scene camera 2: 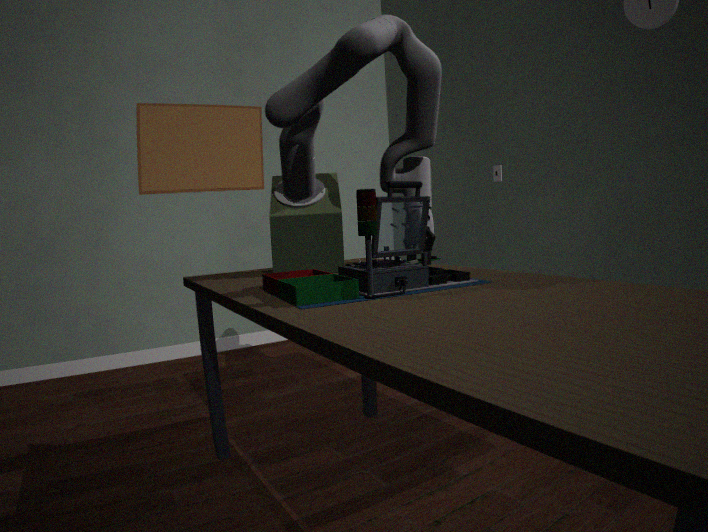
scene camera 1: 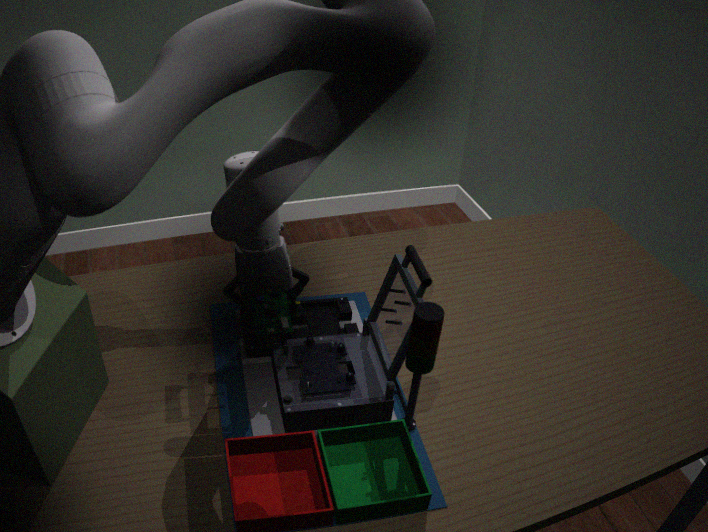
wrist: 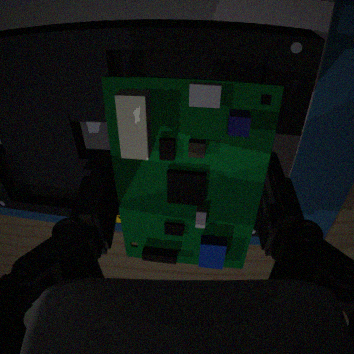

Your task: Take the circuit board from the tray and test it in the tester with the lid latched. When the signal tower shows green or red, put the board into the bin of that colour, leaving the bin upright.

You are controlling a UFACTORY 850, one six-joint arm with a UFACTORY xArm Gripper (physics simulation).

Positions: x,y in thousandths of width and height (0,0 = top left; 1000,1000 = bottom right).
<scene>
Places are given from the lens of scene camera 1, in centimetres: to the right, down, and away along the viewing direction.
green bin (scene camera 1: 526,884): 3, 33, 98
tester lid (scene camera 1: 550,606): 6, 9, 103
</scene>
